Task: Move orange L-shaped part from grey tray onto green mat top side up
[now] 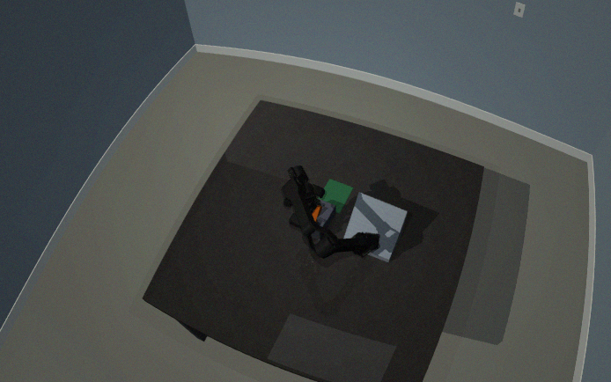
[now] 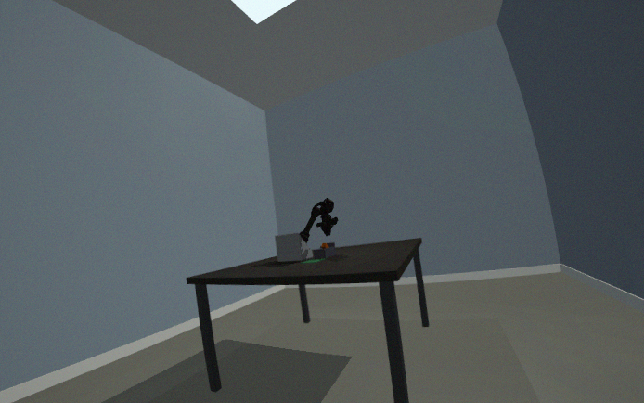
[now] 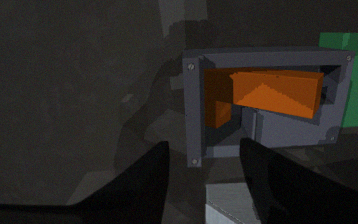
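Now: the orange L-shaped part 100 mm below my gripper tip, 40 mm to the right of it and 10 mm behind it. From my gripper tip the other things lie so: green mat: 220 mm to the right, 160 mm below, 40 mm behind.
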